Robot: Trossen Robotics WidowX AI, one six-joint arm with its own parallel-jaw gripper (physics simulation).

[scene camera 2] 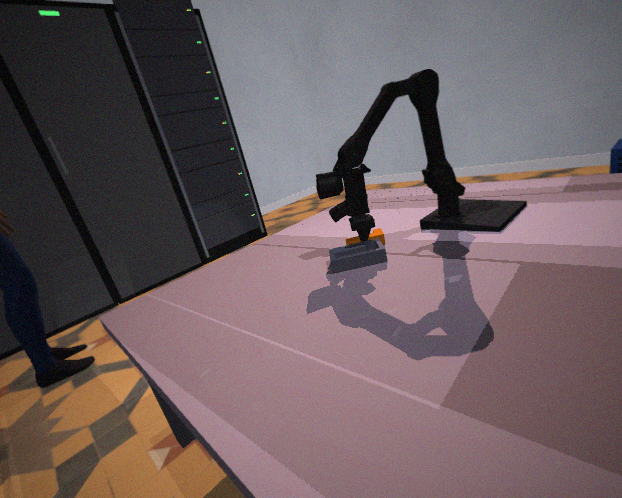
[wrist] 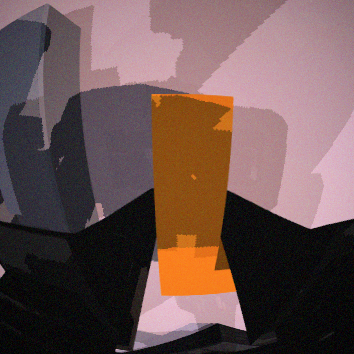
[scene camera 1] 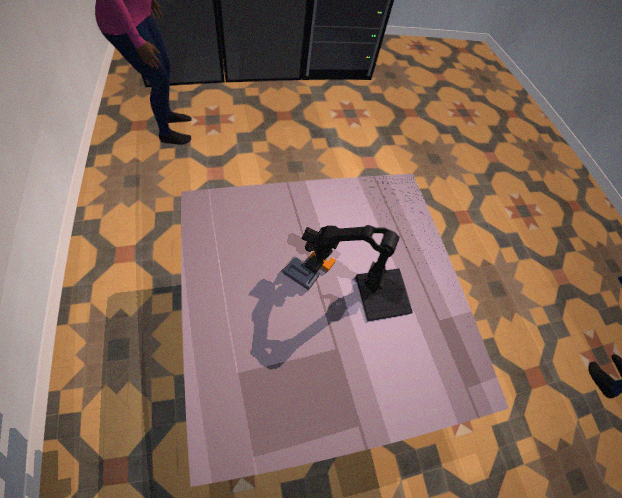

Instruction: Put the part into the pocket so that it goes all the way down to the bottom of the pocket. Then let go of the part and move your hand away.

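Places are measured from the arm's base along level axes (x left, y ahead, z down), in centimetres.
Where they show: gripper, fingertip midpoint: [wrist: 186, 195] [scene camera 1: 319, 261]; arm's base at its link origin: [scene camera 2: 448, 213] [scene camera 1: 373, 283].
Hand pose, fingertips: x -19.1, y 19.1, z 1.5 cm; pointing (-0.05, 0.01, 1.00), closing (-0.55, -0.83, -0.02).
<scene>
Things, the pixels of their top centre, and the offset from my fingertips. Level surfaces: height alone.
- orange part at its top centre: [wrist: 221, 225] [scene camera 2: 363, 234] [scene camera 1: 322, 257] dz -2.1, dx -0.4, dy -1.5 cm
- grey-blue pocket block at its top centre: [scene camera 2: 355, 248] [scene camera 1: 302, 271] dz -2.7, dx +3.3, dy +10.1 cm
- pinkish table at its surface level: dz +0.9 cm
The orange part [scene camera 1: 328, 264] [scene camera 2: 379, 237] [wrist: 192, 150] is a long block beside the pocket block, outside the pocket; whether it touches the table cannot be told. My gripper [scene camera 1: 317, 264] [scene camera 2: 364, 238] [wrist: 186, 195] points down and is shut on the orange part, with one black finger against each long side in the wrist view. The right finger hides some of the part's near end. The grey-blue pocket block [scene camera 1: 309, 283] [scene camera 2: 358, 262] [wrist: 62, 70] stands at the left in the wrist view. Its slot-like pocket shows in both scene views, partly hidden by the hand in scene camera 1.
The arm's black base plate [scene camera 1: 389, 303] [scene camera 2: 482, 217] stands on the pinkish table [scene camera 1: 290, 415] [scene camera 2: 311, 394], off to the right of the pocket block. Dark cabinets [scene camera 1: 262, 41] [scene camera 2: 67, 129] and a person [scene camera 1: 158, 62] [scene camera 2: 20, 295] stand beyond the table. Arm shadows cross the table.
</scene>
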